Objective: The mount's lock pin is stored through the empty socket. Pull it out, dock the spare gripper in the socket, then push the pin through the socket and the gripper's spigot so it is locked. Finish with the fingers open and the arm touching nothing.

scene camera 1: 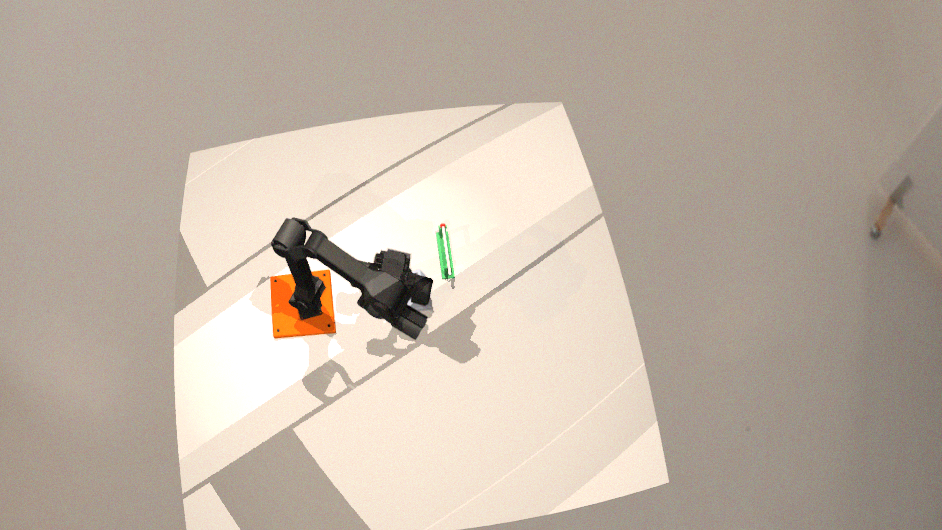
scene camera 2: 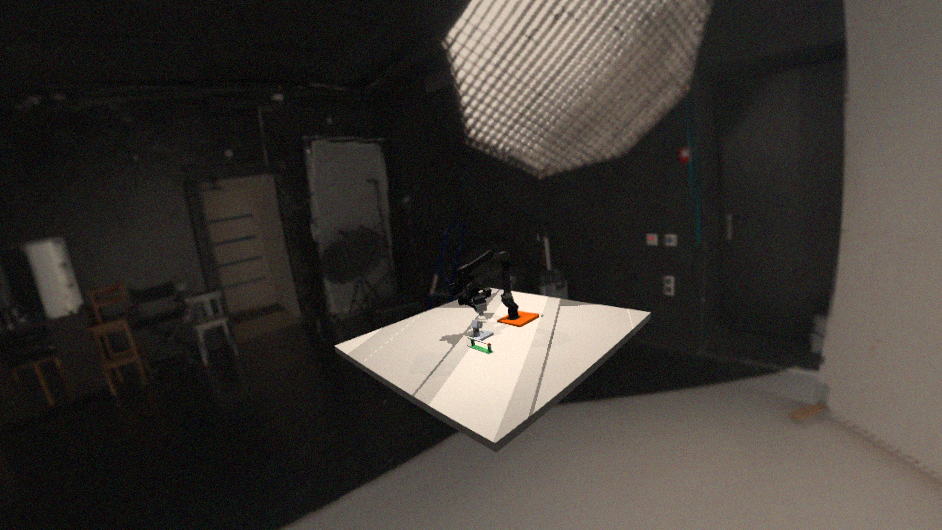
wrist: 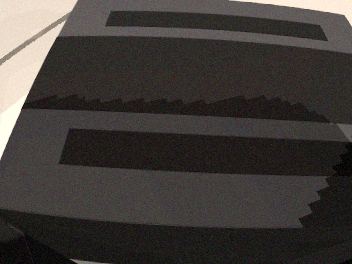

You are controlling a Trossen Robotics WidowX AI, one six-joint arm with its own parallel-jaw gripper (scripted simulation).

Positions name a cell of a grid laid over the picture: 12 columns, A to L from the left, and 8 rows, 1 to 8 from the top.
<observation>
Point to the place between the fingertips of my gripper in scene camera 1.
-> F5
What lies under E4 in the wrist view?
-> A spare gripper.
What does my gripper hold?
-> A spare gripper.
</observation>
